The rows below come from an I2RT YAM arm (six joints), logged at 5 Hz.
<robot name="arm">
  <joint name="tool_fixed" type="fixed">
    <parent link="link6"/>
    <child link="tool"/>
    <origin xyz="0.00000 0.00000 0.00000" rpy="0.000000 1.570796 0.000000"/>
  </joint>
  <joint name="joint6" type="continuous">
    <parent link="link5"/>
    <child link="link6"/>
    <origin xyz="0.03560 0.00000 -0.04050"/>
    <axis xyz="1 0 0"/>
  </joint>
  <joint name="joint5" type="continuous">
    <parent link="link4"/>
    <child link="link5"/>
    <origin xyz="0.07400 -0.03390 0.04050"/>
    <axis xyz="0 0 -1"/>
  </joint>
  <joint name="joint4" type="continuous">
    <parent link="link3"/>
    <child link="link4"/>
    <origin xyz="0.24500 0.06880 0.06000"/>
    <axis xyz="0 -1 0"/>
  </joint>
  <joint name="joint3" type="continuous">
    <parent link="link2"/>
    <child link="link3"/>
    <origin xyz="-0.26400 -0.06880 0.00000"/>
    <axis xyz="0 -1 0"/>
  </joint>
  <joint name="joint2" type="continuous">
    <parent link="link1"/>
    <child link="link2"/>
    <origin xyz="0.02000 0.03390 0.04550"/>
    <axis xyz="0 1 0"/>
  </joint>
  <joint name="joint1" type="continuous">
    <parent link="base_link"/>
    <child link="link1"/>
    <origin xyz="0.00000 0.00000 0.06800"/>
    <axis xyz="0 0 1"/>
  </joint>
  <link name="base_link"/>
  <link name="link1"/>
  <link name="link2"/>
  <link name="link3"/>
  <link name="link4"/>
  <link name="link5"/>
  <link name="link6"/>
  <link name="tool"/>
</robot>
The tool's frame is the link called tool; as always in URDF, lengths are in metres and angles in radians. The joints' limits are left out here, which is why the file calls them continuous.
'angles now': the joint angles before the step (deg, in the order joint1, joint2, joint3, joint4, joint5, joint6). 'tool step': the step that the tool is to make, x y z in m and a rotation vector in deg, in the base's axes. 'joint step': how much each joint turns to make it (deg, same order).
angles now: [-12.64, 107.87, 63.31, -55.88, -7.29, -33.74]
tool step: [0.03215, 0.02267, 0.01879, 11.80, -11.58, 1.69]
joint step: [3.67, 0.03, 4.81, 4.57, -13.87, 0.58]
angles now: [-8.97, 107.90, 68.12, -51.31, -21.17, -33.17]
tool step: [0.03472, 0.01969, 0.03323, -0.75, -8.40, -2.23]
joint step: [4.00, -0.02, 7.76, 3.06, 0.20, 6.66]
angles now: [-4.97, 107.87, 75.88, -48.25, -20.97, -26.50]
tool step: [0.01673, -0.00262, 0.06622, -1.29, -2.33, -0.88]
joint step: [-0.07, -0.08, 15.08, -12.51, 1.22, 0.63]
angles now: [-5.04, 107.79, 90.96, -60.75, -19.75, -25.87]
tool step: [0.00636, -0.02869, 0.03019, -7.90, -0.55, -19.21]
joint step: [-3.12, 0.00, 6.71, -1.86, 11.70, 13.95]
